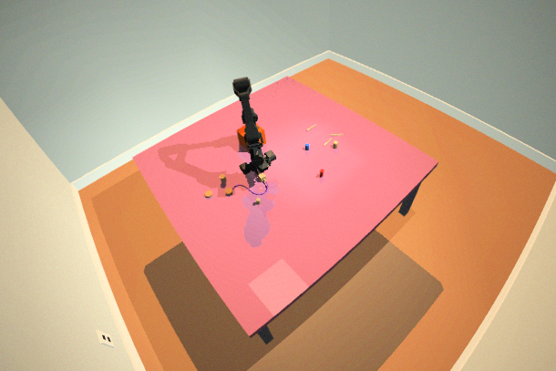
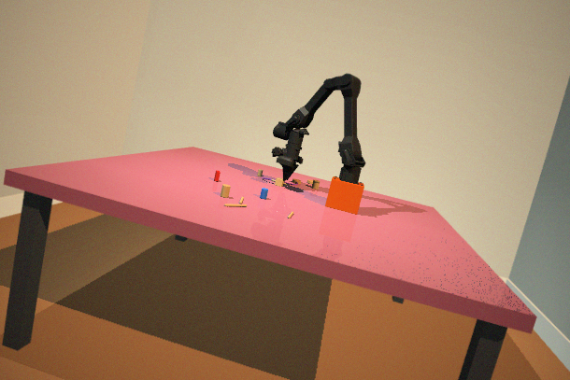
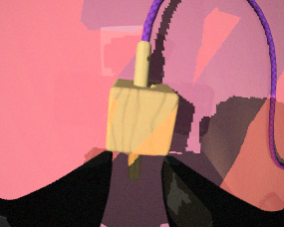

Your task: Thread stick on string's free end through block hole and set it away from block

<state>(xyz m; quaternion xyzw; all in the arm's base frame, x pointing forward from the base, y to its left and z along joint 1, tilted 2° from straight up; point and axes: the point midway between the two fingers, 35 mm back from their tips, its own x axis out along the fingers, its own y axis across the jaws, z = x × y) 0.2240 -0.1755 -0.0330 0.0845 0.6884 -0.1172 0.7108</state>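
Right now my gripper tip is 20 mm short of the wooden block, 10 mm to the left of it and 10 mm above it. The rest, counted from my gripper tip: round wooden button (60 mm behind, 180 mm to the right, 20 mm below); thin wooden stick (30 mm ahead, 10 mm to the right, 10 mm below); red peg (250 mm ahead, 200 mm to the left, 10 mm below).
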